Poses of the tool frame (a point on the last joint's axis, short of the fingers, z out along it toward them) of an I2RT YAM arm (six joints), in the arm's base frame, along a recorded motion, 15 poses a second.
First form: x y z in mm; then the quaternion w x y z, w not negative.
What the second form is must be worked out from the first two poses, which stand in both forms.
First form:
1: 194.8 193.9 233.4 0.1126 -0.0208 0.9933 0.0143
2: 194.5 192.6 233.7 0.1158 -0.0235 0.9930 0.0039
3: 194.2 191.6 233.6 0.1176 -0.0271 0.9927 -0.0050
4: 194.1 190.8 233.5 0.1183 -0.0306 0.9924 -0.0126
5: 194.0 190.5 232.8 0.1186 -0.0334 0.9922 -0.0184
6: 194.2 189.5 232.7 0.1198 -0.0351 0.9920 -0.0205
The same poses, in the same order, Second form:
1: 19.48 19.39 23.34 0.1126 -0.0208 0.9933 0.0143
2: 19.45 19.26 23.37 0.1158 -0.0235 0.9930 0.0039
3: 19.42 19.16 23.36 0.1176 -0.0271 0.9927 -0.0050
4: 19.41 19.08 23.35 0.1183 -0.0306 0.9924 -0.0126
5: 19.40 19.05 23.28 0.1186 -0.0334 0.9922 -0.0184
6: 19.42 18.95 23.27 0.1198 -0.0351 0.9920 -0.0205
